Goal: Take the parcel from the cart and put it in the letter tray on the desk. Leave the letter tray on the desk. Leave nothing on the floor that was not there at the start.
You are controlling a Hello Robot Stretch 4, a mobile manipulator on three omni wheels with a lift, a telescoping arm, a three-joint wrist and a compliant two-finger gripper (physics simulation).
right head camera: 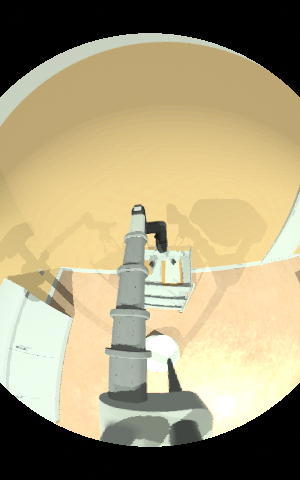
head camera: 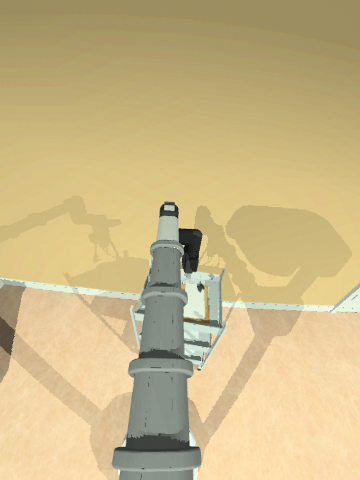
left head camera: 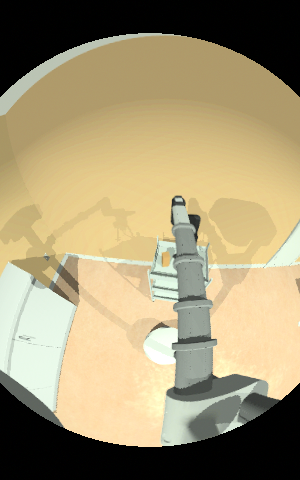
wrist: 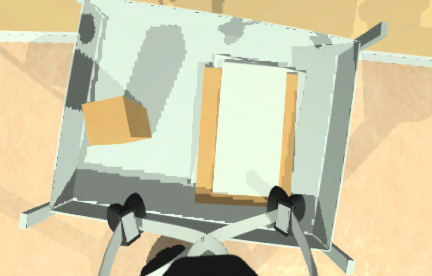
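Note:
The cart has a walled top. On it, at the left, a small tan box stands tilted in the view beside the left wall. To its right lies a larger tan box with a white top. I cannot tell for sure which is the parcel. My gripper is open and empty, above the cart's near edge; its right fingertip overlaps the larger box's near right corner in the wrist view. The desk and letter tray do not show.
My telescoping arm reaches over the cart and hides part of it in the head views. A white cabinet stands at the left. A white round shape is low in front of the cart.

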